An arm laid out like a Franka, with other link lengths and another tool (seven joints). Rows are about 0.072 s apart.
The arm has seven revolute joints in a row. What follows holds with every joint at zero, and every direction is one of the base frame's.
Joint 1 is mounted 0.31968 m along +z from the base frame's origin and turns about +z.
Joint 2 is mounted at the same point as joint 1 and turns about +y.
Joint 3 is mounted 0.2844 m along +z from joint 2 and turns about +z.
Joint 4 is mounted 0.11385 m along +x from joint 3 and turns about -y.
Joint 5 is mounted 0.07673 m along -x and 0.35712 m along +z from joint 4 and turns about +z.
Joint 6 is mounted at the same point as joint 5 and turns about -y.
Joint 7 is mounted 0.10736 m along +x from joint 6 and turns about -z.
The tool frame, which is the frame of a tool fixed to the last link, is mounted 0.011 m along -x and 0.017 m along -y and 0.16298 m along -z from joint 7; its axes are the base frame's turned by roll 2.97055, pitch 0 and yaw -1.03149 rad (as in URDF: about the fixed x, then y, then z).
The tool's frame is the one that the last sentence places.
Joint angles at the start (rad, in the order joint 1, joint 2, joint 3, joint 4, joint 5, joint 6, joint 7):
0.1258 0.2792 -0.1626 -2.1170 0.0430 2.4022 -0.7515
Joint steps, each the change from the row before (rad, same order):
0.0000 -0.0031 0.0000 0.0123 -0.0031 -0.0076 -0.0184
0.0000 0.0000 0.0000 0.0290 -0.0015 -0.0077 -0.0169
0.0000 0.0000 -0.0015 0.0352 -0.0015 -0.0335 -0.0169
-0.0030 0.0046 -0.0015 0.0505 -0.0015 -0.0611 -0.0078
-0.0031 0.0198 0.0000 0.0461 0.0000 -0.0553 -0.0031
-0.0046 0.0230 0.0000 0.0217 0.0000 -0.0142 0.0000
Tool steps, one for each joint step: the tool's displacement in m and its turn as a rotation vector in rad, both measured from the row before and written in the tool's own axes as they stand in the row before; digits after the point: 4 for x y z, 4 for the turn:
0.0039 -0.0004 -0.0062 0.0010 0.0112 -0.0193
0.0093 -0.0012 -0.0115 0.0051 0.0235 -0.0150
0.0076 0.0002 -0.0111 -0.0001 0.0048 -0.0169
0.0077 0.0021 -0.0116 -0.0046 -0.0133 -0.0082
0.0047 0.0004 -0.0015 -0.0087 -0.0268 -0.0063
0.0032 0.0008 0.0066 -0.0068 -0.0145 0.0011

